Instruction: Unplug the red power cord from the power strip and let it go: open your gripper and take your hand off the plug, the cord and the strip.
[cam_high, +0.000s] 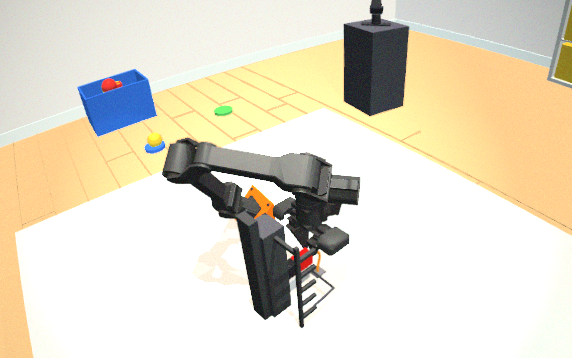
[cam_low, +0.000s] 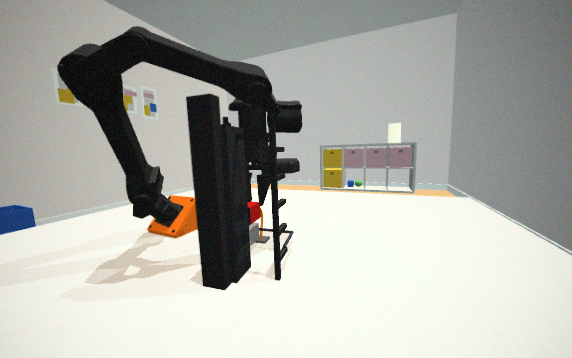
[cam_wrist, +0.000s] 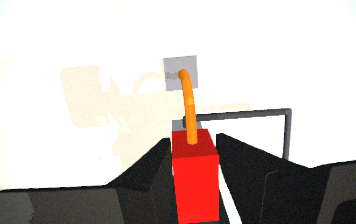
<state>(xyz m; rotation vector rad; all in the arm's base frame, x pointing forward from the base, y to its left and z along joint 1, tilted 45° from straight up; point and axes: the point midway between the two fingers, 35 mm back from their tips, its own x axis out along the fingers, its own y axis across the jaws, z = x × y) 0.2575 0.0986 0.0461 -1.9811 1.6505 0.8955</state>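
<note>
The red plug is 4 cm to the right of my gripper tip and 1 cm ahead of it.
</note>
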